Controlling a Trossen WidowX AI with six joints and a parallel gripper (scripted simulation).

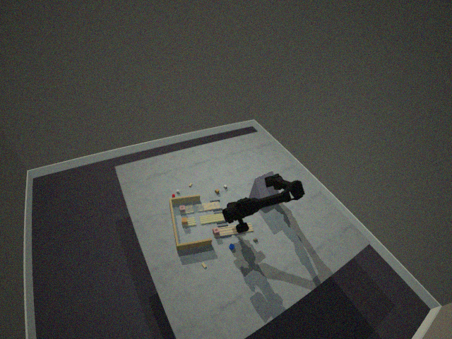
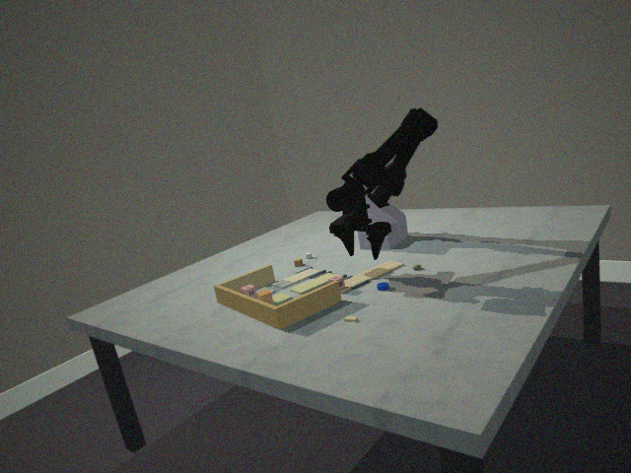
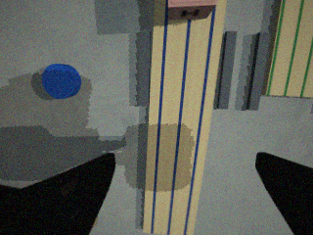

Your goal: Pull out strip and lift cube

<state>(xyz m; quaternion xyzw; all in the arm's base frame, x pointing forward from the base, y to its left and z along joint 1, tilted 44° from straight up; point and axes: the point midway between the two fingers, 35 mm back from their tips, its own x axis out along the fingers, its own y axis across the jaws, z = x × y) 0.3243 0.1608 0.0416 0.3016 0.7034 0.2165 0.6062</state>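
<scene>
Right now my gripper tip is 6 cm short of the blue disc, 9 cm to the right of it and 5 cm above it. The rest, counted from my gripper tip: brown bit 8 cm behind, 11 cm to the left, 5 cm below; then red piece 24 cm ahead, 36 cm to the right, 5 cm below.
</scene>
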